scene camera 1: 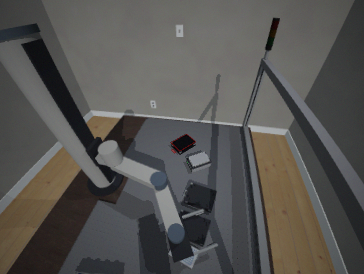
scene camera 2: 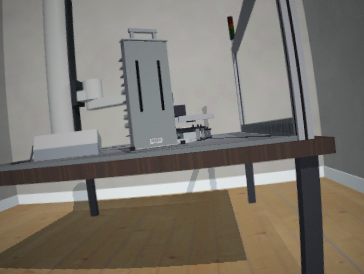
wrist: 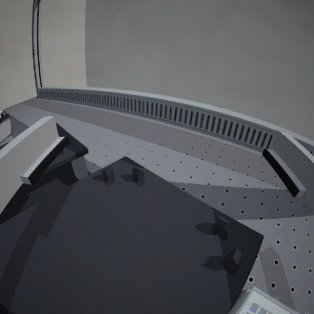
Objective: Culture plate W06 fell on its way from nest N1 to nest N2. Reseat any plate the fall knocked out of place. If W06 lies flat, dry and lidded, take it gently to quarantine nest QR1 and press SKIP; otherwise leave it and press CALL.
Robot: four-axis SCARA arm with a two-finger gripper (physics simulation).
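Frame: origin at the arm's base, x back, y down, z right, level; millimetres.
Seen in the pictures: gripper, fingertip midpoint: [scene camera 1: 210, 226] [scene camera 2: 203, 117] [wrist: 170, 131]; arm's base, link origin: [scene camera 1: 106, 179].
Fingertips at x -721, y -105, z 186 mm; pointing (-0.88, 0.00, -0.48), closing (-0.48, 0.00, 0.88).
Offsets run from my fingertips to a thing's top centre. "*": to the spot under its first point.
My gripper [scene camera 1: 200, 231] [wrist: 170, 131] is open and empty, low over a dark square nest {dz +3, dx +86, dy +25 mm} [scene camera 1: 196, 228] [wrist: 125, 245]. A pale plate with bluish wells {dz +120, dx +107, dy +76 mm} [scene camera 1: 190, 258] [wrist: 264, 304] lies beside that nest, partly hidden under my hand in scene view 1; its corner shows at the bottom right of the wrist view. I cannot read its label or tell whether it is lidded or dry. Another dark nest {dz -174, dx +62, dy +37 mm} [scene camera 1: 199, 195] lies behind, holding no plate. A white-topped plate {dz -426, dx +104, dy +23 mm} [scene camera 1: 198, 159] sits on a further nest. A red-edged black nest {dz -592, dx +245, dy +47 mm} [scene camera 1: 183, 143] stands farthest back, without a plate.
A tall grey plate tower [scene camera 2: 150, 95] stands near the table's front edge [scene camera 2: 210, 153], with a sloped grey box {dz +337, dx +457, dy +9 mm} [scene camera 2: 67, 145] to its left. A slotted rail {* dz -124, dx -245, dy +69 mm} [wrist: 165, 109] runs along the table side. A signal light {* dz -874, dx -261, dy -665 mm} [scene camera 1: 272, 34] [scene camera 2: 231, 27] tops the frame post.
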